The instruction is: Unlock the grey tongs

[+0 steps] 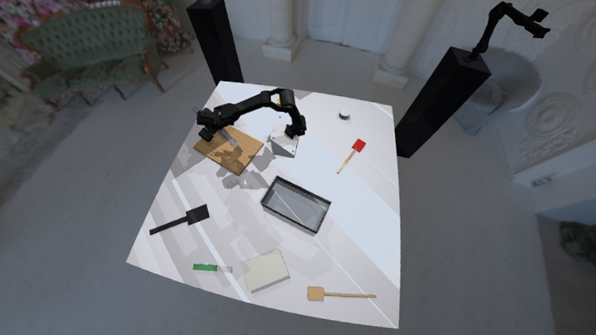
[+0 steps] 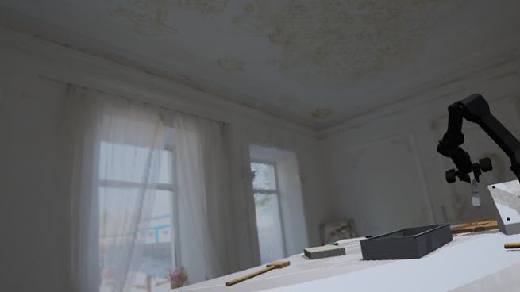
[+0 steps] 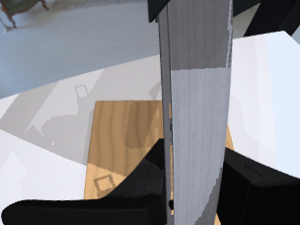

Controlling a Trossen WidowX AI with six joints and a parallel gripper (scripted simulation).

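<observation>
Now: gripper tip 170 mm above the wooden board and 40 mm to the right of it. Round my gripper tip: yellow disc 420 mm behind, 260 mm to the left, 170 mm below; black spatula 470 mm ahead, 180 mm below, 30 mm to the right; roasting tin 510 mm to the left, 260 mm ahead, 150 mm below.
</observation>
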